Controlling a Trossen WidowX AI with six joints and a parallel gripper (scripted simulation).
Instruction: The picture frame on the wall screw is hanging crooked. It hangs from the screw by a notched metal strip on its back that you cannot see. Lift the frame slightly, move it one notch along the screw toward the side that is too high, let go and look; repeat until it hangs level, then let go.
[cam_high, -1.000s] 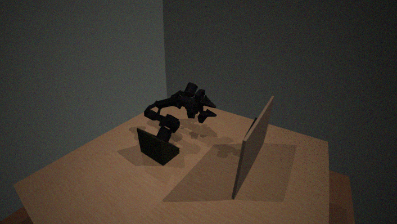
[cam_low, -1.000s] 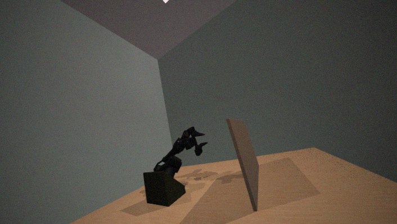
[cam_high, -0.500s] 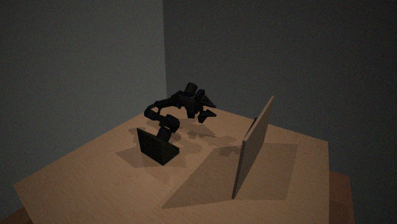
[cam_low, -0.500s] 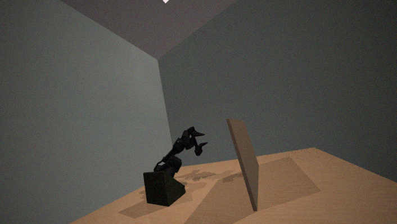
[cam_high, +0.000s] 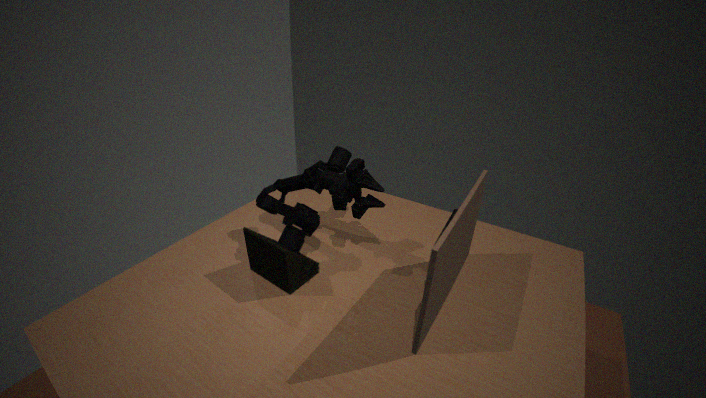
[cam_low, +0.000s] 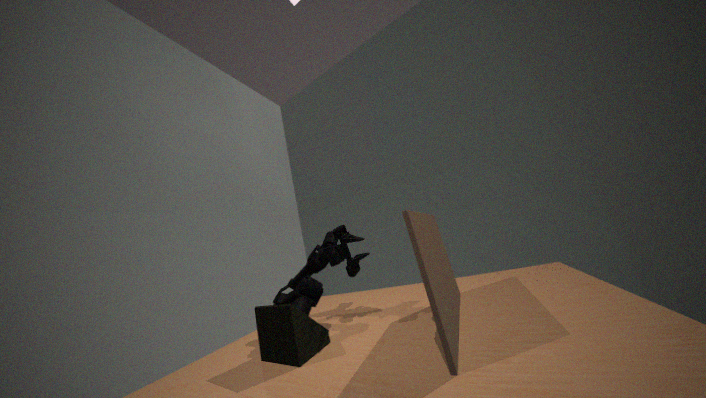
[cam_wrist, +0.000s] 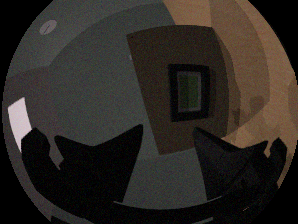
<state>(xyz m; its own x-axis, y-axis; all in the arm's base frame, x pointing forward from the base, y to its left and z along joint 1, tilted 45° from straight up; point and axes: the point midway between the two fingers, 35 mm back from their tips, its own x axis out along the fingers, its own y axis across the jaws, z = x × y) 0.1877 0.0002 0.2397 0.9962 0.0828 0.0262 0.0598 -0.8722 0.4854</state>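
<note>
The picture frame is 20 cm ahead of my gripper tip, 9 cm below it and 3 cm to the left of it. From my gripper tip the other things lie so: wall panel: 21 cm ahead, 10 cm below, 3 cm to the left.
</note>
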